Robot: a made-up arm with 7 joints.
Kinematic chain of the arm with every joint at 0, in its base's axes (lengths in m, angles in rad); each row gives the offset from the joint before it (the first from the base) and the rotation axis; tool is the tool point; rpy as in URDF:
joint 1: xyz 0 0 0 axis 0.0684 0.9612 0.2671
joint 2: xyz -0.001 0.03 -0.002 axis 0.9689 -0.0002 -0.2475
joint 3: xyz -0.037 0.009 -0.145 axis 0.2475 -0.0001 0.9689
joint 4: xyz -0.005 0 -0.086 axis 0.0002 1 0
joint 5: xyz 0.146 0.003 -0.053 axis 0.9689 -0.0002 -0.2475
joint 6: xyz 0.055 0 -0.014 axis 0.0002 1 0
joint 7: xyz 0.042 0 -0.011 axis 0.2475 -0.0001 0.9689
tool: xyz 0 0 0 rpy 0 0.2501 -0.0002
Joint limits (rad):
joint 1: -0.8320..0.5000
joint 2: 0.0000..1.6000
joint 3: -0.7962..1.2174
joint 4: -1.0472..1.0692
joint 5: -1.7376..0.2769
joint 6: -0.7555..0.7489
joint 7: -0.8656..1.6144
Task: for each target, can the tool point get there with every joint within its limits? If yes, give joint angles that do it. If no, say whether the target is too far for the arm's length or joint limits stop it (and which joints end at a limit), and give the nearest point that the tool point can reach.
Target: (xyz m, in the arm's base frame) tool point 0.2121 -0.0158 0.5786
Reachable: no: too far | nearest point 0.1195 0.1457 0.2566 | short by 0.372 m
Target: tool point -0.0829 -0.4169 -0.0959
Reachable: no: joint limits stop it (at a limit: joint 1, joint 2, joint 3, joint 6) | nearest point 0.0281 -0.1386 -0.2257 | short by 0.327 m
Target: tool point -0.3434 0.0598 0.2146
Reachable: no: joint limits stop it (at a limit: joint 1, joint 2, joint 3, joint 6) | nearest point -0.0543 0.0921 0.1864 | short by 0.292 m
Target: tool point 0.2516 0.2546 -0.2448
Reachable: yes | joints -0.2572 0.9563 -0.1826 0.3353 -1.2445 0.6071 0.6944
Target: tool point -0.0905 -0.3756 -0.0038
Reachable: no: joint limits stop it (at a limit: joint 1, joint 2, joint 3, joint 6) | nearest point 0.1133 -0.1517 -0.0071 | short by 0.303 m
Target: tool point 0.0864 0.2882 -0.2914
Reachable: yes | joints 0.3316 1.0154 -0.1856 0.1531 -0.0996 0.4154 -0.5646
